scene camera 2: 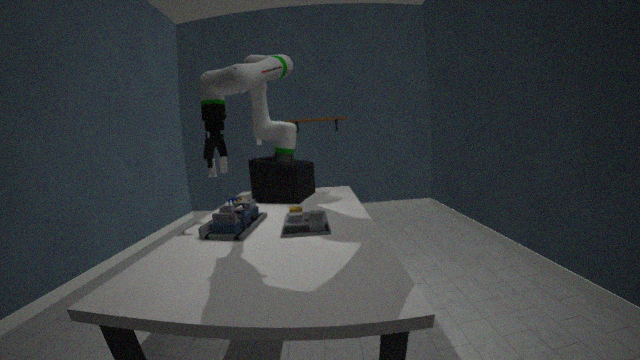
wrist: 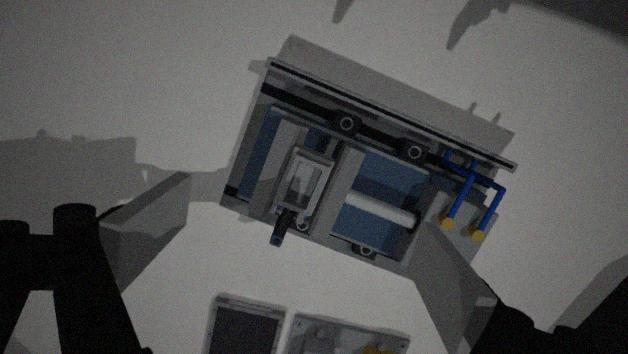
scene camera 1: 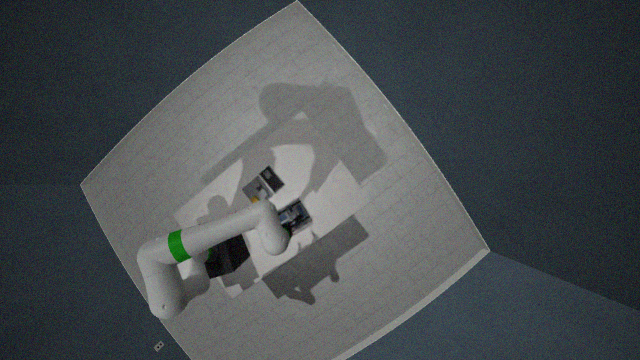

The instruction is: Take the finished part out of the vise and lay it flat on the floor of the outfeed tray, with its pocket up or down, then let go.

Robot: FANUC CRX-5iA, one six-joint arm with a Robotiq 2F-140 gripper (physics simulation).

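Where they show: gripper, fingertip midpoint: [scene camera 2: 218, 174] [wrist: 303, 223]; arm's base at its link origin: [scene camera 2: 283, 161] [scene camera 1: 209, 250].
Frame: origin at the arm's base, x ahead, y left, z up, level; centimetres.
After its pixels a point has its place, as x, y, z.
Note:
The finished part [wrist: 322, 186] @[52.7, -23.9, -14.0], a light grey block with its rectangular pocket facing up, sits between the two grey jaws of the vise [scene camera 1: 299, 211] @[59.1, -24.5, -18.0] [scene camera 2: 235, 221] @[59.8, -20.0, -17.5] [wrist: 387, 167] @[45.8, -25.9, -18.1]. My gripper [scene camera 2: 218, 170] @[54.1, -25.7, 0.6] [wrist: 303, 223] @[54.1, -25.7, 0.6] is open and empty, pointing down, well above the table; in the wrist view its fingers stand wide to the left and right of the jaws. In scene camera 1 the arm hides the fingers. The outfeed tray [scene camera 1: 276, 183] @[60.6, 2.3, -23.4] [scene camera 2: 300, 234] @[65.0, 4.7, -23.2] [wrist: 250, 301] @[59.7, -2.3, -24.0] has a dark floor; a small light grey block [scene camera 1: 268, 173] @[62.2, 11.1, -20.0] stands in it. The wrist view cuts the tray off.
Blue bent hoses [wrist: 462, 200] @[39.2, -24.8, -13.1] with yellow ends rise at the vise's right end. A long rail [wrist: 395, 117] @[45.8, -31.3, -19.1] runs along its far side. A black handle [wrist: 281, 231] @[56.1, -18.3, -14.5] sticks out below the part. A grey plate [scene camera 1: 251, 190] @[43.1, 12.5, -23.3] [wrist: 345, 322] @[46.0, -1.1, -24.0] with a yellow block [scene camera 1: 255, 199] @[41.7, 4.7, -19.7] [scene camera 2: 295, 209] @[42.4, 4.2, -19.9] lies beside the tray.

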